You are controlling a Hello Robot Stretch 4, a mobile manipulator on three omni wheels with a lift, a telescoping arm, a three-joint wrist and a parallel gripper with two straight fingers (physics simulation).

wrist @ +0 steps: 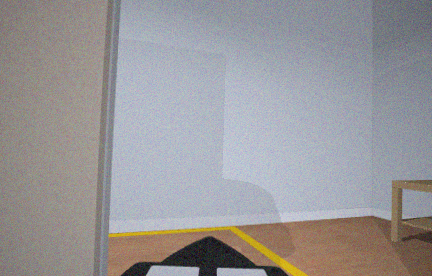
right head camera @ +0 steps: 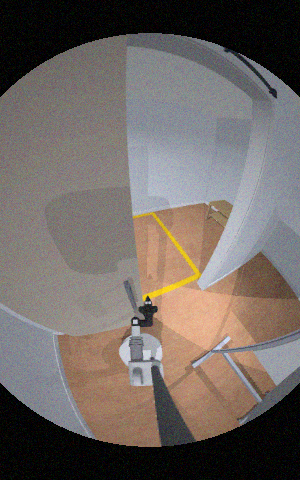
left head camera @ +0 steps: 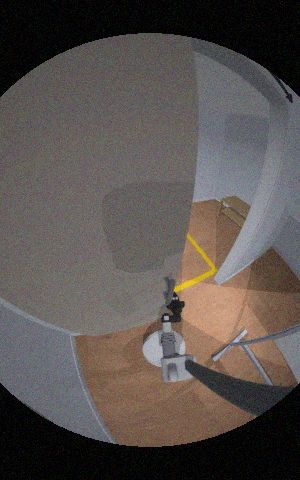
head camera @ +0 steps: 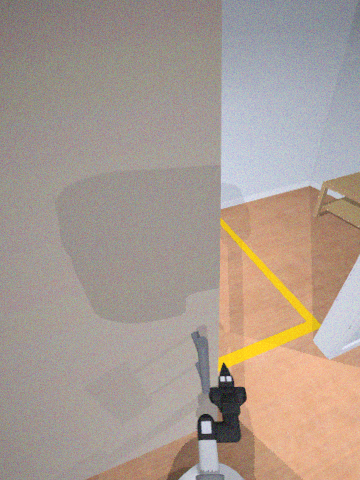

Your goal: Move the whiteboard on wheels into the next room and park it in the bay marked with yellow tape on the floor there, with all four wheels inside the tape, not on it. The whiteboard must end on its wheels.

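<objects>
Beige sliding door [wrist: 62, 62], [head camera: 215, 378]: same spot.
</objects>
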